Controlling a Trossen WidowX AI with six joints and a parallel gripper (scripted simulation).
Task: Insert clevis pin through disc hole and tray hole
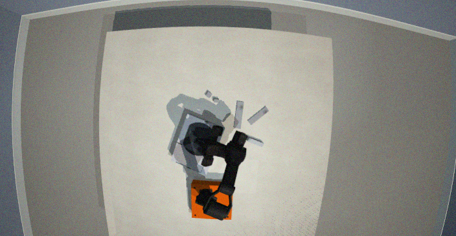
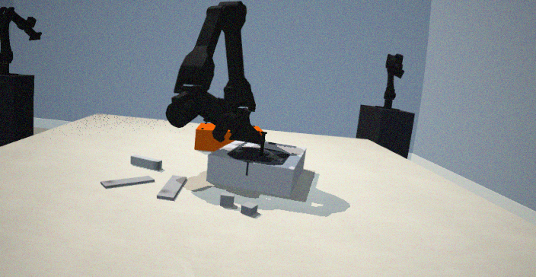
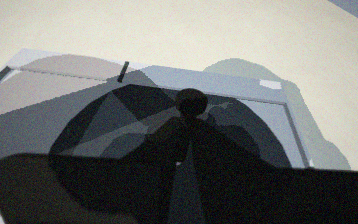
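The clevis pin lies right at my gripper tip. Round my gripper tip: dark aluminium disc (3 cm below); then grey block (5 cm behind, 27 cm to the right, 8 cm below); then steel tray (3 cm behind, 1 cm to the left, 4 cm below).
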